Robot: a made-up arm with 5 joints.
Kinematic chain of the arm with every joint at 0, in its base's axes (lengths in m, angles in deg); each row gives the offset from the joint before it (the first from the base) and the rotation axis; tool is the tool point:
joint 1: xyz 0 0 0.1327 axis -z
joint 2: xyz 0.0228 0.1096 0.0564 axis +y
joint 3: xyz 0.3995 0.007 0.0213 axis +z
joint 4: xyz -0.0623 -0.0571 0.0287 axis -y
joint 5: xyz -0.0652 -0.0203 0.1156 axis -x
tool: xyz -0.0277 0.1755 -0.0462
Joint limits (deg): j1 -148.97..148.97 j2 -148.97..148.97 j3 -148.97..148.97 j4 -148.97..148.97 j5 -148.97..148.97
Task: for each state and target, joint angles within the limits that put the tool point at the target. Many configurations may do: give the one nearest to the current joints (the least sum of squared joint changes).
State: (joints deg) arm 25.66 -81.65 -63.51 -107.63 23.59
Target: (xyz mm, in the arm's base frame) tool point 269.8 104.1 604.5
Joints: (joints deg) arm 17.28 -46.36 -61.59 -103.46 22.66
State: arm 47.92 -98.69 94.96 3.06 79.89
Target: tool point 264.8 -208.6 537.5
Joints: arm 34.78 -52.32 90.52 13.37 71.88
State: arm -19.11 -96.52 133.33 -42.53 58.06
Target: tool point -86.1 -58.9 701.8
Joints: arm -32.08 -96.66 126.50 -41.17 59.53
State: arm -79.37 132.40 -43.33 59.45 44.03
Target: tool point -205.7 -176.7 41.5
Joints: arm -67.55 139.19 -38.60 43.97 69.55
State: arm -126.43 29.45 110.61 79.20 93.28
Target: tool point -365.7 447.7 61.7
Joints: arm -115.82 7.99 108.42 78.37 98.90
